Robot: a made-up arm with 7 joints.
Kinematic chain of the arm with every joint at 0, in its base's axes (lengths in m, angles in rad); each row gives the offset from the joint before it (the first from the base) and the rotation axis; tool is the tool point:
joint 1: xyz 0 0 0.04 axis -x
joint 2: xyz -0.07 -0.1 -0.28 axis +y
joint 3: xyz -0.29 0 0.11 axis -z
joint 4: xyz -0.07 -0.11 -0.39 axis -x
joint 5: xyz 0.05 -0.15 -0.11 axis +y
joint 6: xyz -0.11 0 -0.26 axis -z
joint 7: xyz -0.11 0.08 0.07 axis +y
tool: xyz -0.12 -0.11 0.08
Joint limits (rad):
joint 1: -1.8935..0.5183
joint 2: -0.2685..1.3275
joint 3: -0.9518..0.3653
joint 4: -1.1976..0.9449
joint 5: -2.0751..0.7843
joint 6: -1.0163..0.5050
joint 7: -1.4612..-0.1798
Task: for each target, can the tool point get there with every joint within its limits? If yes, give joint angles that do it. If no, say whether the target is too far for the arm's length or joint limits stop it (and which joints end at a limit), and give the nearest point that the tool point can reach.
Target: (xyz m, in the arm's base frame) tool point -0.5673 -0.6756 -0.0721
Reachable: yes | joints 0.2258 1.1249 -0.8514 0.7404 -0.0910 0.3069 -0.4391
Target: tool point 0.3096 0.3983 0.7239
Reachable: no: joint limits stop it (at a limit: joint 1, joint 2, joint 4, joint 5, joint 7) | nearest point 0.0305 0.6233 0.4520 | short by 0.450 m
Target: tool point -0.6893 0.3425 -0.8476
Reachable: yes | joints -1.0689 0.3548 0.0456 0.6374 -0.7626 0.2525 -0.9348
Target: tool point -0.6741 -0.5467 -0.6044
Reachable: yes | joints -0.1365 0.8087 -0.3998 0.4689 -0.8076 -0.0968 -0.5661
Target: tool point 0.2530 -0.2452 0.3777
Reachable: no: joint limits stop it (at a limit: joint 1, joint 2, joint 4, joint 5, joint 7) | nearest point -0.1771 -0.4119 0.3959 | short by 0.462 m
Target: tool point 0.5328 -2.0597 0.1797
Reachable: no: too far | nearest point 0.0086 -0.9828 -0.2122 | short by 1.260 m
